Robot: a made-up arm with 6 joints.
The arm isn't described. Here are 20 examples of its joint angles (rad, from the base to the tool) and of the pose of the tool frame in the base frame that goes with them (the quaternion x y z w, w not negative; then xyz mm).
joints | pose
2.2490 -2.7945 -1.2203 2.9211 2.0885 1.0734 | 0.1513 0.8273 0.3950 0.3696 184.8 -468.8 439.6
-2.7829 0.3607 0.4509 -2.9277 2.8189 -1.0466 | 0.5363 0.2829 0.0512 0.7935 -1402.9 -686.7 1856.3
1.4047 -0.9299 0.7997 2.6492 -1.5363 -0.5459 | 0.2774 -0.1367 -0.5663 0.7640 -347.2 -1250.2 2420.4
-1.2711 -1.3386 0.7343 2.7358 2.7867 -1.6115 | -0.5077 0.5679 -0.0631 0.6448 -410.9 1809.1 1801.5
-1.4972 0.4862 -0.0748 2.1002 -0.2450 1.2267 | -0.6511 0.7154 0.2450 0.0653 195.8 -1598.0 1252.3
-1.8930 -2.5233 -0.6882 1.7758 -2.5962 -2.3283 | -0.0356 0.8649 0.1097 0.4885 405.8 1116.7 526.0
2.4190 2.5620 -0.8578 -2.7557 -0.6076 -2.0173 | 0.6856 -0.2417 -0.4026 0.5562 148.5 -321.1 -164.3
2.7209 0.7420 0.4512 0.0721 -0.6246 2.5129 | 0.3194 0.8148 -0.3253 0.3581 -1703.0 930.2 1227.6
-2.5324 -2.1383 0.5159 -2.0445 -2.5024 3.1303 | 0.5920 -0.3632 -0.6743 0.2508 1683.5 1089.0 503.4
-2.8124 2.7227 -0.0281 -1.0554 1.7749 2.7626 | 0.3182 0.8739 0.2227 0.2922 480.8 244.5 -914.9
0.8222 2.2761 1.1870 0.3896 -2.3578 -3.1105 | -0.0991 -0.1519 -0.8290 0.5289 1161.0 1040.5 -1219.5
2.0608 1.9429 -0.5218 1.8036 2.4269 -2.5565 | 0.0210 -0.9075 0.2722 0.3193 -245.1 384.1 -707.4
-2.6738 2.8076 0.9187 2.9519 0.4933 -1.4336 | 0.5821 0.3756 -0.1367 0.7081 -32.0 -185.6 -1712.0
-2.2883 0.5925 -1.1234 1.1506 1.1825 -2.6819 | 0.8445 -0.4653 -0.2645 0.0189 -513.4 -492.8 546.9
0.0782 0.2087 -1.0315 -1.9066 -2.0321 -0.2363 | -0.7181 -0.6394 -0.2390 0.1357 483.0 88.7 761.9
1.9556 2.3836 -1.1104 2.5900 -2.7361 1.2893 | 0.1353 0.5732 0.4645 0.6614 -61.5 -197.6 -74.4
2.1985 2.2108 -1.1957 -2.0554 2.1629 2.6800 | 0.5899 0.3642 0.5080 0.5112 -72.1 -22.8 209.7
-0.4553 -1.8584 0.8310 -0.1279 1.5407 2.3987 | -0.4108 0.4465 0.7317 0.3107 -2067.9 842.4 696.7
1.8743 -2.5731 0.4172 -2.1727 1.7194 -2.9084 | 0.5338 -0.0897 0.3708 0.7547 444.7 -1711.7 -238.2
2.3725 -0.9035 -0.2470 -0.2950 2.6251 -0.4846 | -0.9386 0.3126 0.0361 0.1418 195.0 16.3 2010.5
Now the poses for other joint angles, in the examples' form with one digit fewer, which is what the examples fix.
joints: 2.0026 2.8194 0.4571 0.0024 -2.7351 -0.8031
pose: 0.608 -0.003 0.760 0.227 293 -268 -1437
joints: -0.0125 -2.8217 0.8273 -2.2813 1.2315 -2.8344
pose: 0.261 -0.800 -0.398 0.364 -1423 118 -1098
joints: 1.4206 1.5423 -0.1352 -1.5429 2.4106 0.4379
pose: -0.270 -0.385 -0.121 0.874 159 1021 -466
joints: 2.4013 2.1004 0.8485 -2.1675 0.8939 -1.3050
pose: 0.600 0.427 -0.139 0.662 -1054 845 -1169
